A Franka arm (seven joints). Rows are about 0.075 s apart.
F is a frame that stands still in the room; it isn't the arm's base.
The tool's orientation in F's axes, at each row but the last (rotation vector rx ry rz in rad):
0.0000 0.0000 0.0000
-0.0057 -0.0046 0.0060
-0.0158 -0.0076 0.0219
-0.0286 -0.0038 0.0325
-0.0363 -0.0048 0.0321
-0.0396 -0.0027 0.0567
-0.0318 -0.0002 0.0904
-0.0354 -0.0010 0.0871
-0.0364 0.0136 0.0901
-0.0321 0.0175 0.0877
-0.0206 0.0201 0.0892
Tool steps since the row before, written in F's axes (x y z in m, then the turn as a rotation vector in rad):
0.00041 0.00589 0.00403 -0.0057 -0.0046 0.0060
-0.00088 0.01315 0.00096 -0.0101 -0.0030 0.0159
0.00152 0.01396 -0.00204 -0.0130 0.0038 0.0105
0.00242 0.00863 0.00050 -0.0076 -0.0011 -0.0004
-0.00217 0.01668 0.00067 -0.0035 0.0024 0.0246
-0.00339 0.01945 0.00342 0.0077 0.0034 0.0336
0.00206 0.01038 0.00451 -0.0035 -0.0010 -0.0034
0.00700 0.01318 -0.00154 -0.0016 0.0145 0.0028
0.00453 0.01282 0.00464 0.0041 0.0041 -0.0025
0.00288 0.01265 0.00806 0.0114 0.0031 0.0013
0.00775 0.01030 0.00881 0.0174 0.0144 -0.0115
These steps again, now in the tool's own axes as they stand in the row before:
0.00041 0.00589 0.00403 -0.0057 -0.0046 0.0060
-0.00080 0.01315 0.00104 -0.0100 -0.0030 0.0159
0.00181 0.01395 -0.00183 -0.0128 0.0039 0.0107
0.00270 0.00853 0.00074 -0.0076 -0.0008 -0.0004
-0.00163 0.01671 0.00129 -0.0033 0.0016 0.0247
-0.00228 0.01946 0.00420 0.0079 0.0016 0.0337
0.00298 0.01000 0.00483 -0.0036 -0.0006 -0.0034
0.00812 0.01257 -0.00109 -0.0003 0.0145 0.0033
0.00559 0.01219 0.00516 0.0045 0.0038 -0.0023
0.00382 0.01209 0.00852 0.0116 0.0020 0.0016
0.00845 0.00939 0.00918 0.0188 0.0130 -0.0109

